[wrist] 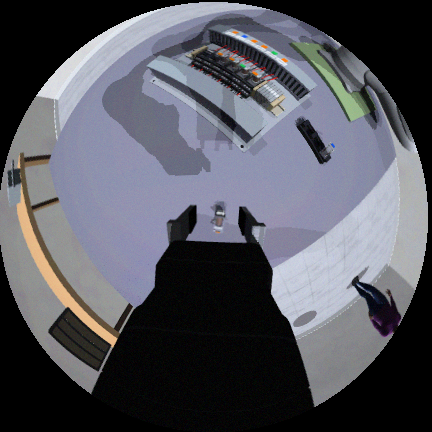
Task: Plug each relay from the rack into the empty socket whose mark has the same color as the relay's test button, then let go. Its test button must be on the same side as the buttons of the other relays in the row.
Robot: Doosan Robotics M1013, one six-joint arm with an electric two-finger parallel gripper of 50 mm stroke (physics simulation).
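Frame: origin at the arm's base, x ahead, y left, z up, level; metres.
Seen in the pictures: gripper, between the fingertips: (217, 214).
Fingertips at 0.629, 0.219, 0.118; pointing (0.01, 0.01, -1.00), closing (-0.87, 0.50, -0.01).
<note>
A point is followed by its place in that frame, as x, y, z.
My gripper (217, 214) @[0.629, 0.219, 0.118] is open in the wrist view. A small relay (218, 220) @[0.651, 0.259, 0.011] with an orange test button shows between its spread fingers, with space on both sides; the fingers do not touch it. The black rack (311, 136) @[0.374, 0.187, 0.004] lies at the right and holds a relay (328, 149) @[0.366, 0.224, 0.035] with a blue test button at its near end. The socket row (220, 71) @[0.484, -0.032, 0.010] is on the grey panel at the top. Relays with orange and green test buttons stand in it. A strip of orange, blue and green marks (259, 44) @[0.362, -0.067, 0.045] runs behind them. Which sockets are empty is too small to tell.
Grey ducts (200, 86) @[0.552, 0.014, 0.046] stand along the panel's front and back. Pale terminal blocks (268, 95) @[0.440, 0.078, 0.029] sit at its right end. A green plate (320, 62) @[0.128, -0.030, 0.001] and a grey curved object (348, 65) are at the upper right. A wooden bench (37, 250) and a person (384, 312) are beyond the table.
</note>
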